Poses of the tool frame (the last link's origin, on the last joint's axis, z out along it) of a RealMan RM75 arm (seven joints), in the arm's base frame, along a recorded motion.
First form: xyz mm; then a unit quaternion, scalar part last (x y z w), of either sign.
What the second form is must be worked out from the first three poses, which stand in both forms.
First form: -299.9 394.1 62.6 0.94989 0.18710 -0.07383 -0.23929
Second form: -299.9 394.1 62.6 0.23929 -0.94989 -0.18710 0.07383
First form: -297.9 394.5 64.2 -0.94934 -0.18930 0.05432 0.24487
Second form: -297.9 394.5 64.2 0.24487 -0.94934 -0.18930 0.05432
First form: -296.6 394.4 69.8 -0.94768 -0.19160 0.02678 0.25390
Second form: -296.6 394.4 69.8 0.25390 -0.94768 -0.19160 0.02678
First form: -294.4 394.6 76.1 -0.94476 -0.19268 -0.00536 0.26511
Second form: -294.4 394.6 76.1 0.26511 -0.94476 -0.19268 -0.00536
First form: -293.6 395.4 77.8 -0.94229 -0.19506 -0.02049 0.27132
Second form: -293.6 395.4 77.8 0.27132 -0.94229 -0.19506 -0.02049
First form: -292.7 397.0 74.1 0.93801 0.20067 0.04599 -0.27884
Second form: -292.7 397.0 74.1 0.27884 -0.93801 -0.20067 -0.04599
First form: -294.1 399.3 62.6 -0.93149 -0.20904 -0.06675 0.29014
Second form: -294.1 399.3 62.6 0.29014 -0.93149 -0.20904 -0.06675
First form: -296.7 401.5 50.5 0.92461 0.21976 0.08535 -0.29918
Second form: -296.7 401.5 50.5 0.29918 -0.92461 -0.21976 -0.08535
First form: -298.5 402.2 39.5 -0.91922 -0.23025 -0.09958 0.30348
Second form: -298.5 402.2 39.5 0.30348 -0.91922 -0.23025 -0.09958
